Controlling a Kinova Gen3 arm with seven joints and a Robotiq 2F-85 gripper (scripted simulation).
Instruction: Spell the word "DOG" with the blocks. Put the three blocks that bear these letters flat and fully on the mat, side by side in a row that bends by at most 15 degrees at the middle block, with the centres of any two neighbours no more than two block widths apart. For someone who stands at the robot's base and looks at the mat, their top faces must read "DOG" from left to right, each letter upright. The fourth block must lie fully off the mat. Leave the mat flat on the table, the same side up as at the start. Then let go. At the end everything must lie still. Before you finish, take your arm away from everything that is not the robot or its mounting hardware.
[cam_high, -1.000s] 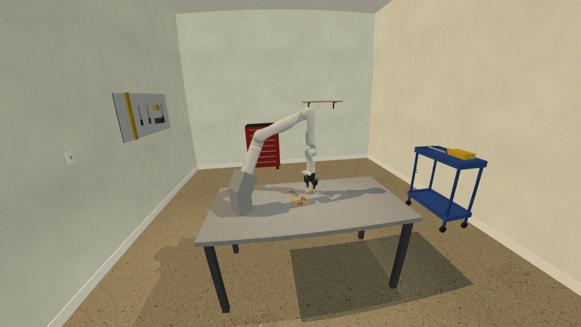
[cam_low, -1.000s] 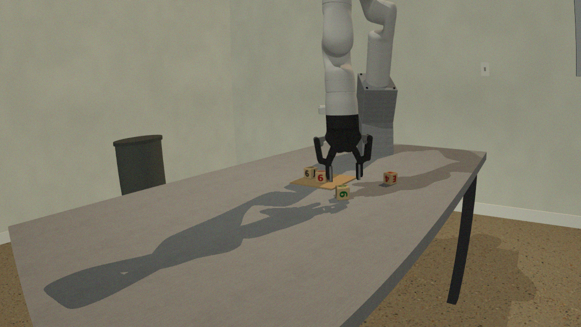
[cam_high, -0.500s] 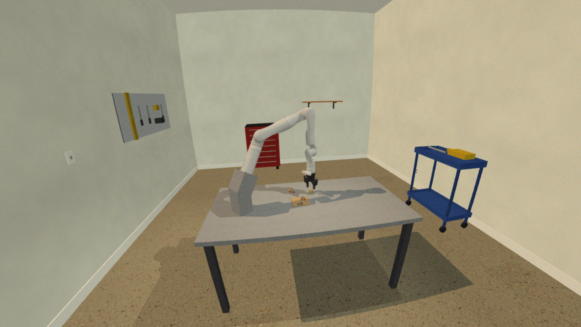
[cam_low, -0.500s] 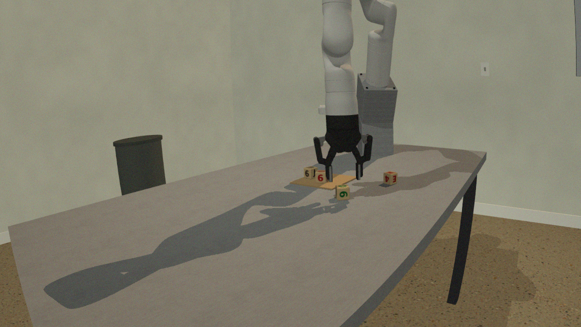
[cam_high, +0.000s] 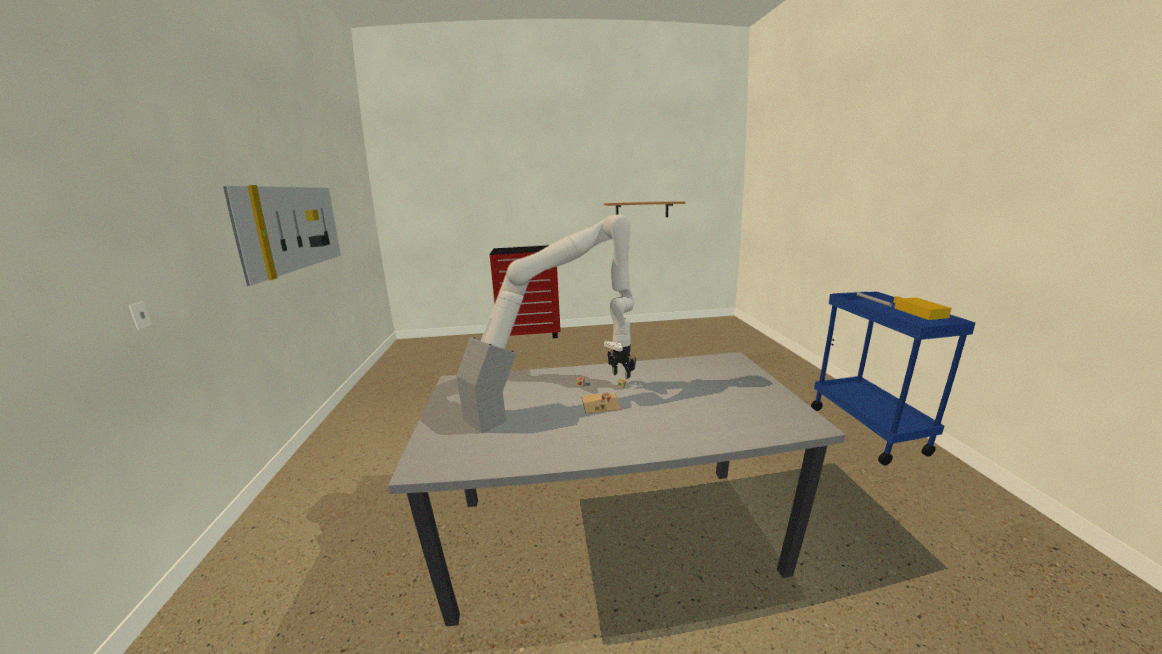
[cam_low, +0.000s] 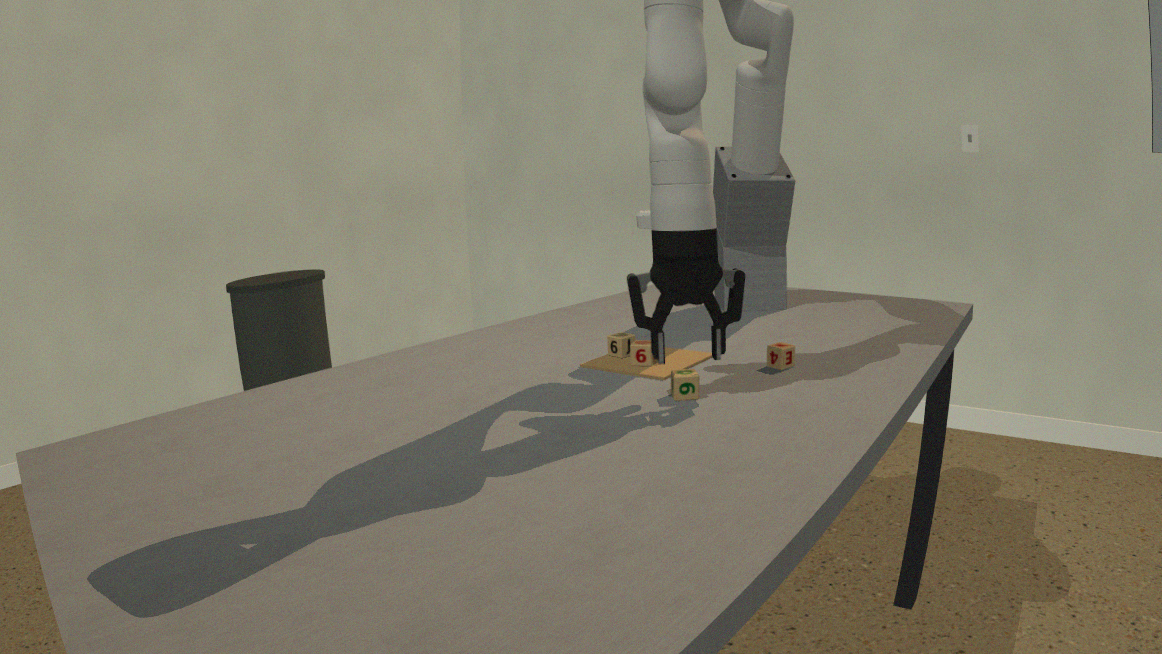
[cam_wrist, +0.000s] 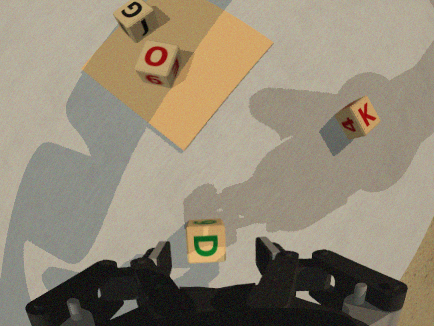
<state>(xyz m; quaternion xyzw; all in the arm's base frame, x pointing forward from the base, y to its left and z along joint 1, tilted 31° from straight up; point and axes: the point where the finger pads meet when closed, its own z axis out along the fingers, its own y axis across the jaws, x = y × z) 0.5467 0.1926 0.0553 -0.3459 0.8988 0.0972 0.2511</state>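
Now: the D block 40 mm below my hand. From my hand the other things lie so: O block (80 mm behind, 140 mm to the right, 40 mm below); tan mat (100 mm behind, 150 mm to the right, 60 mm below); G block (90 mm behind, 190 mm to the right, 40 mm below).
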